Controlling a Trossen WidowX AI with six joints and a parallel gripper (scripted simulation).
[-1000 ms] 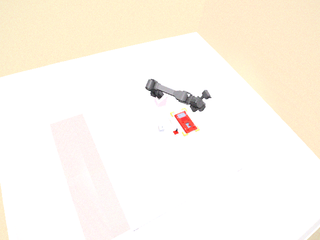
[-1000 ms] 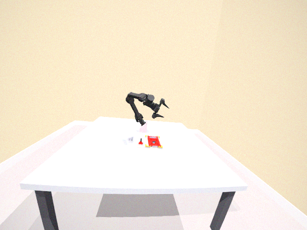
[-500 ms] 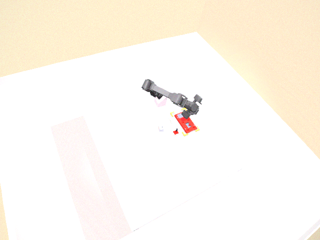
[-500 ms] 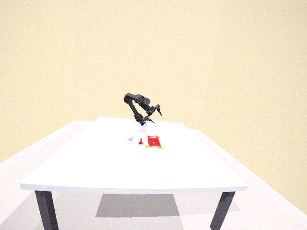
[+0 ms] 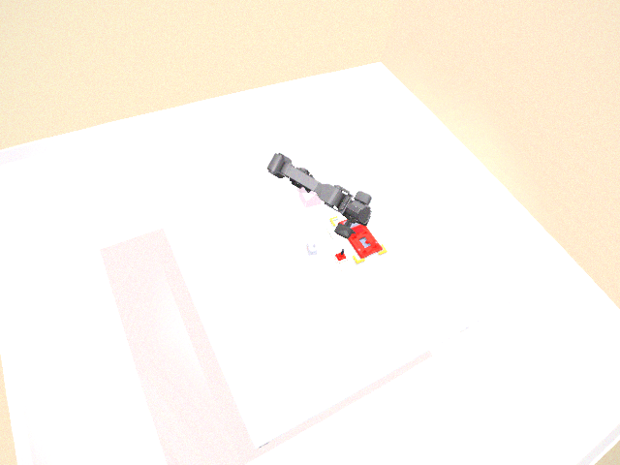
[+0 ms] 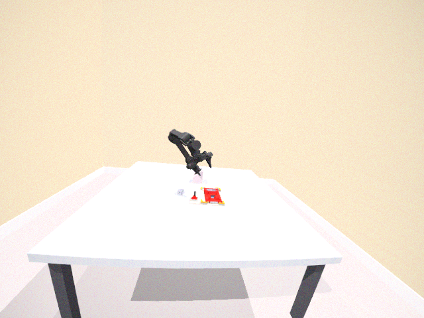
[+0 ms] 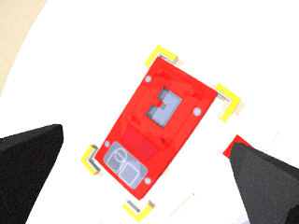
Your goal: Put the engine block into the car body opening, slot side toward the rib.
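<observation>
Right now my gripper tip is 70 mm past the engine block, 150 mm to the left of it and 180 mm above it.
</observation>
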